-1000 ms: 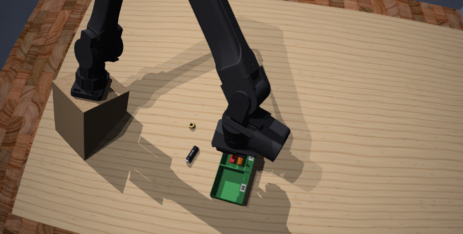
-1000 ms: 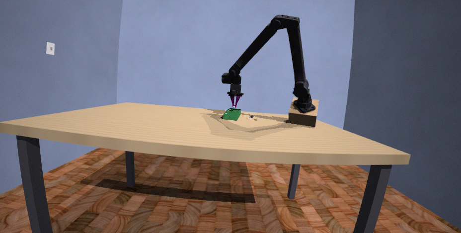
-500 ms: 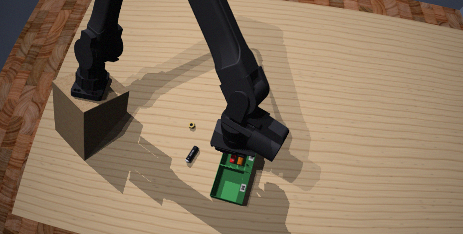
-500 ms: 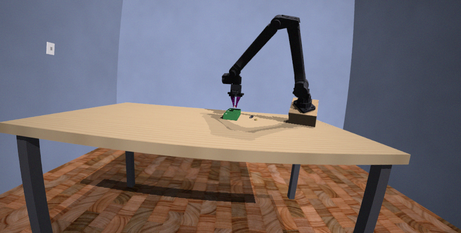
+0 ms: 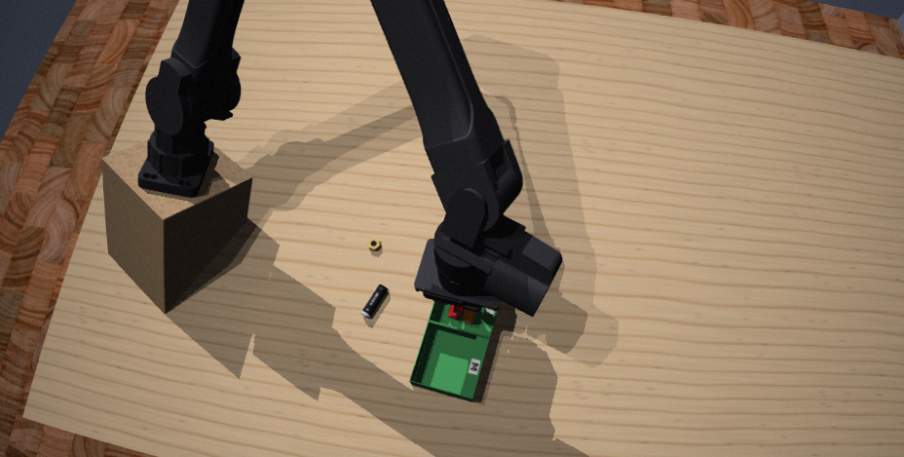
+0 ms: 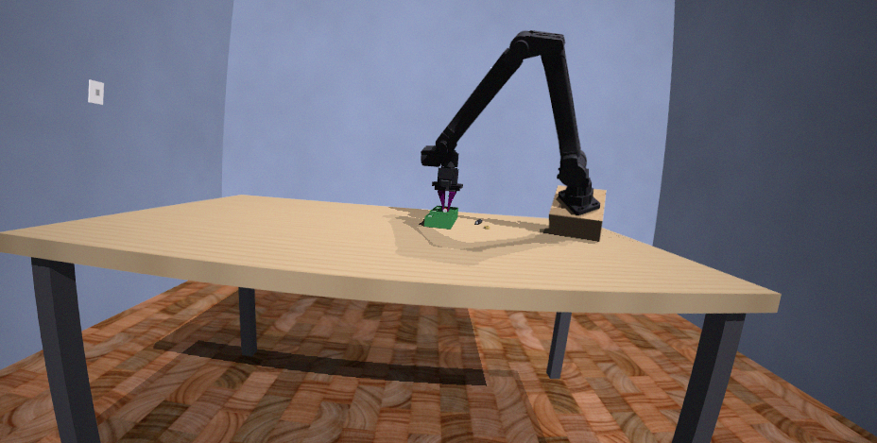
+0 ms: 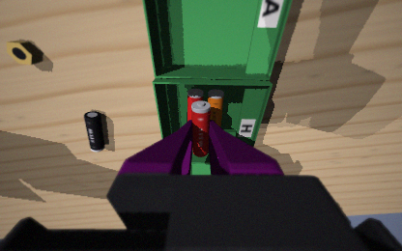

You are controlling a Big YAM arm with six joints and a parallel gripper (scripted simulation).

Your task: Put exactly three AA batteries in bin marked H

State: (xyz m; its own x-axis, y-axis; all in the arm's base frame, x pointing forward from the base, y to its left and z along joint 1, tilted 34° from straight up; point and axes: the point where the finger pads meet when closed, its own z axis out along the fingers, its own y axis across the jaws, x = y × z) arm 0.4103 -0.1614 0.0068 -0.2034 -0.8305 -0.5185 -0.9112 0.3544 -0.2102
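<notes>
Now: hand 10 mm short of the green bin and 30 mm above it. The rest, counted from my hand: black AA battery (120 mm behind, 40 mm below); orange AA battery (10 mm ahead, 10 mm to the right, 30 mm below); yellow nut (130 mm behind, 80 mm to the left, 40 mm below).
</notes>
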